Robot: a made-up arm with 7 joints. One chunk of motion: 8 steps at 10 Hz.
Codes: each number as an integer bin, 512 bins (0 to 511) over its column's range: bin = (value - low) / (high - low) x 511, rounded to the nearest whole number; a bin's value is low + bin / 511 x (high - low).
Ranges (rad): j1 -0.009..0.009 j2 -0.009..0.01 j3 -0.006..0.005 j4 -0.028..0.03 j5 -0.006..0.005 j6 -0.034..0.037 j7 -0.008..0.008
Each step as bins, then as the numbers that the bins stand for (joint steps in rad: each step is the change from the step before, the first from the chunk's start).
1 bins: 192 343 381 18 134 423 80
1 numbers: -0.00224 0.00375 0.00220 -0.02596 -0.00312 0.02477 -0.00550
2 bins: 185 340 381 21 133 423 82
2 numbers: -0.00248 0.00364 0.00220 -0.02562 -0.00314 0.02477 -0.00543
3 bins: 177 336 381 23 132 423 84
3 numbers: -0.00277 0.00349 0.00220 -0.02539 -0.00316 0.02477 -0.00537
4 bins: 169 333 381 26 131 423 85
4 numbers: -0.00305 0.00338 0.00220 -0.02505 -0.00318 0.02477 -0.00534
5 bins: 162 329 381 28 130 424 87
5 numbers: -0.00329 0.00323 0.00220 -0.02482 -0.00320 0.02491 -0.00528
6 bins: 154 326 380 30 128 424 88
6 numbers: -0.00358 0.00312 0.00218 -0.02459 -0.00324 0.02491 -0.00524
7 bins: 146 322 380 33 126 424 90
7 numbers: -0.00386 0.00297 0.00218 -0.02425 -0.00329 0.02491 -0.00518
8 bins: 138 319 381 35 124 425 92
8 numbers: -0.00414 0.00286 0.00220 -0.02403 -0.00333 0.02505 -0.00512
